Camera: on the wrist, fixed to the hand. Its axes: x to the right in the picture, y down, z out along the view.
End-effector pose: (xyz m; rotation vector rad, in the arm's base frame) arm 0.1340 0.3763 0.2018 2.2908 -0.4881 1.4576
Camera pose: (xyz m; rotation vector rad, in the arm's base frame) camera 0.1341 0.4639 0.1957 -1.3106 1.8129 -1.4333
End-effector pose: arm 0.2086 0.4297 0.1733 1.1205 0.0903 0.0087
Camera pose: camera 0.1896 0.4320 0.0876 1.0363 -0.7453 1.3541
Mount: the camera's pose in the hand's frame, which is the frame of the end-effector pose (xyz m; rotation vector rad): -0.0130 -0.0768 -0.0405 0.0752 0.0238 1.4987
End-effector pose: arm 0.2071 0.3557 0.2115 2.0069 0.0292 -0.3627
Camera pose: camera 0.1907 0.4279 0.1643 1.5797 -1.3838 0.6268
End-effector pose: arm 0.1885 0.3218 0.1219 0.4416 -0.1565 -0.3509
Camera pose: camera 0.1626 0.2774 0.0507 0.3017 -0.4276 1.1332
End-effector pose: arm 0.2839 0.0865 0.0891 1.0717 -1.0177 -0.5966
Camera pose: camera 0.3195 0.0841 0.0089 0.1515 -1.4875 0.6751
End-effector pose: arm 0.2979 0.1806 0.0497 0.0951 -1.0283 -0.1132
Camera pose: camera 0.3222 0.1074 0.0078 -0.6097 -0.8609 1.2794
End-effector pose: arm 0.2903 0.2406 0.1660 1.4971 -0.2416 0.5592
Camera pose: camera 0.3094 0.2794 0.0896 1.1528 -1.3689 1.7519
